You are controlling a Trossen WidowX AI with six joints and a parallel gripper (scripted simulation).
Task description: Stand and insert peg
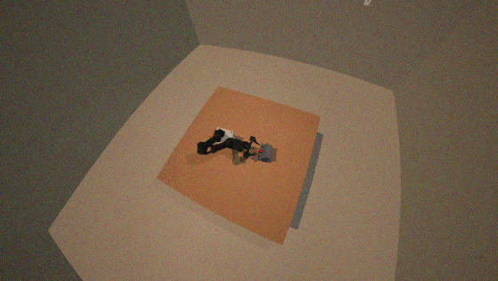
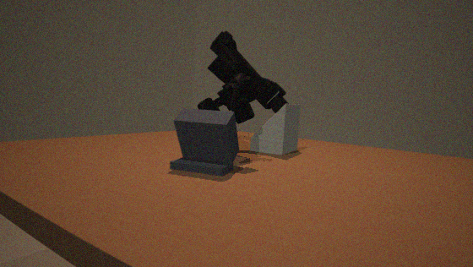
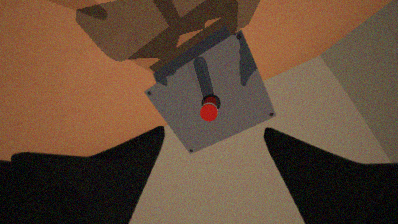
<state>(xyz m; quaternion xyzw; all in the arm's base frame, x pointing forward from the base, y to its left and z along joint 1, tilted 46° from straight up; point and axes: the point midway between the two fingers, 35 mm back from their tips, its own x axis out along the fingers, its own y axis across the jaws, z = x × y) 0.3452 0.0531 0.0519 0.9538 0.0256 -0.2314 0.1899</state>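
My gripper tip is now 20 mm above the red peg, 10 mm to the right of it and 10 mm short of it. Also, from my gripper tip: sloped panel: 60 mm ahead, 50 mm below, 20 mm to the left.
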